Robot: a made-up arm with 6 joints. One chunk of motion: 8 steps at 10 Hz.
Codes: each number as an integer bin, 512 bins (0 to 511) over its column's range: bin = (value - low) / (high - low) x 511, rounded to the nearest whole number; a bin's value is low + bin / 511 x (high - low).
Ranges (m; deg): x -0.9..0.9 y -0.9..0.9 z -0.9..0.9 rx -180..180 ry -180..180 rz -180..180
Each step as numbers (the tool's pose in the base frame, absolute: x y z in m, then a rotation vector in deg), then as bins.
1 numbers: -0.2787 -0.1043 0.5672 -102.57 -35.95 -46.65
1 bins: 176 226 417 110 204 189
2 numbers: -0.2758 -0.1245 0.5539 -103.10 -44.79 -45.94
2 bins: 177 220 413 109 192 190
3 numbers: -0.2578 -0.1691 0.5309 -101.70 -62.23 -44.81
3 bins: 182 207 406 111 167 192
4 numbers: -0.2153 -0.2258 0.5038 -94.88 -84.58 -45.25
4 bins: 194 191 399 121 135 191
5 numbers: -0.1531 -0.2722 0.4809 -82.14 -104.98 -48.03
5 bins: 212 178 392 139 106 187
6 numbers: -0.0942 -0.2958 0.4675 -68.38 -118.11 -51.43
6 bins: 229 172 388 158 88 182
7 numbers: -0.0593 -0.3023 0.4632 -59.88 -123.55 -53.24
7 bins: 239 170 387 171 80 180
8 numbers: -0.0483 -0.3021 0.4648 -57.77 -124.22 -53.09
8 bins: 242 170 387 173 79 180
